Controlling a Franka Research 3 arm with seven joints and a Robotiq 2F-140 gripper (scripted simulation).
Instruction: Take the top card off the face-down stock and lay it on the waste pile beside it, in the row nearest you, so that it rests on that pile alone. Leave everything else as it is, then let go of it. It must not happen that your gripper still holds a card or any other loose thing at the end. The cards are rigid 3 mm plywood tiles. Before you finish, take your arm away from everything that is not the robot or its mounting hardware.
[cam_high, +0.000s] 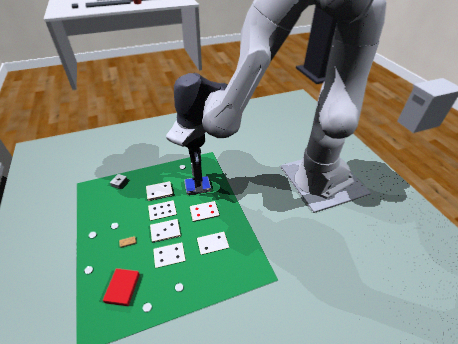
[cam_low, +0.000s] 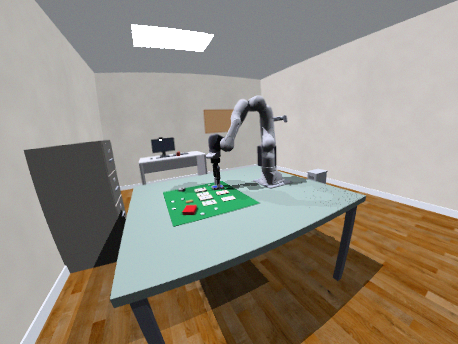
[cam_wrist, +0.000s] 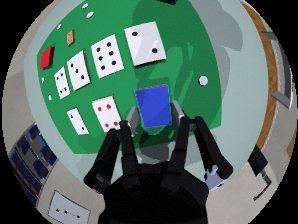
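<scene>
Now: the white card 14 cm ahead of my hand, 3 cm to the right of it and 4 cm below it. Also, from my hand: green mat: 16 cm ahead, 12 cm to the left, 6 cm below; grey block: 27 cm ahead, 13 cm to the right, 3 cm below; red box: 31 cm ahead, 29 cm to the left, 4 cm below.
</scene>
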